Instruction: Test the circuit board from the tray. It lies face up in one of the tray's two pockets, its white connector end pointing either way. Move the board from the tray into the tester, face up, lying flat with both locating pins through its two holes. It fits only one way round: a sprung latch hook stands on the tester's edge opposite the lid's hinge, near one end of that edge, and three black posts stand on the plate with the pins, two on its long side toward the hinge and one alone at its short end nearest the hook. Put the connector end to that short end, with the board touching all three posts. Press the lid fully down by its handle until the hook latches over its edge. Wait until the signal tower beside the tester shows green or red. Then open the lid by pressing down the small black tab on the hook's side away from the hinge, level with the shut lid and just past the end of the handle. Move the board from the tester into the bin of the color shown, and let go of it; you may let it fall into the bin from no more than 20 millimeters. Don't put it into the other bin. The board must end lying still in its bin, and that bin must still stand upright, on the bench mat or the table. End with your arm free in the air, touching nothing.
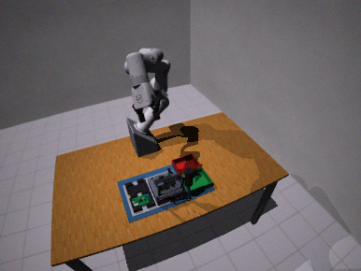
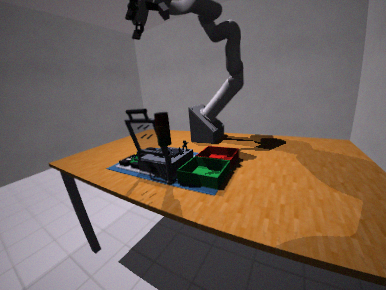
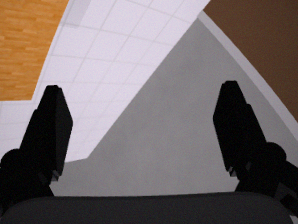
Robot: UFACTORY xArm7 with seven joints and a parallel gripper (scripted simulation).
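The green circuit board is 550 mm below my hand, 120 mm to the right of it and 10 mm behind it. Round my hand: grey tester plate 500 mm below, 50 mm to the left, 50 mm behind; tester lid 390 mm below, 70 mm ahead, 50 mm to the left; green bin 560 mm below, 250 mm to the left, 20 mm behind.
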